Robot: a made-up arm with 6 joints.
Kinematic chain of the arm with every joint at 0, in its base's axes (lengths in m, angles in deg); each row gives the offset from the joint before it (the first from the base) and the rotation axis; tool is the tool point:
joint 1: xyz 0 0 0.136 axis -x
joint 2: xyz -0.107 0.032 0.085 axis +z
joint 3: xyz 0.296 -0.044 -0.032 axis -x
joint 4: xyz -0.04 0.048 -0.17 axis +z
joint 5: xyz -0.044 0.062 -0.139 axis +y
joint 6: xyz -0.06 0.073 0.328 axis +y
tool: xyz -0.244 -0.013 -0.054
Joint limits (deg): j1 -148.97..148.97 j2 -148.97..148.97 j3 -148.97..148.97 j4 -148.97..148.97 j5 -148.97..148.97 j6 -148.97..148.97
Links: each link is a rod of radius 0.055 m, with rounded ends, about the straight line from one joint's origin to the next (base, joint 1, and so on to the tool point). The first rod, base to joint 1, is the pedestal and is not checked.
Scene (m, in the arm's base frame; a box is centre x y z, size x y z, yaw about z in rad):
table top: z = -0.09
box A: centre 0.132 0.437 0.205 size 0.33 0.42 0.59 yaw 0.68
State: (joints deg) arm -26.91 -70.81 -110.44 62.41 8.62 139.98
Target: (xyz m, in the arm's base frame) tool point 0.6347 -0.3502 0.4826
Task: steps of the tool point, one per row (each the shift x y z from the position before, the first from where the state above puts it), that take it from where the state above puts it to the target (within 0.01 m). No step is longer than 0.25 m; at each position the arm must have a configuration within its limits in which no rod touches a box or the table.
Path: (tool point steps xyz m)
1: -0.0390 0.0974 0.0014
2: -0.0035 0.0731 -0.0378
3: 0.0283 0.0285 -0.0548
4: 0.0520 -0.0202 -0.0409
5: 0.0647 -0.0546 0.0019
6: 0.0642 -0.0591 0.0608
7: 0.1773 -0.1011 0.0240
8: 0.1886 -0.0602 0.0458
9: 0.1802 -0.0158 0.0730
10: 0.1496 0.0252 0.1012
11: 0.0991 0.0555 0.1246

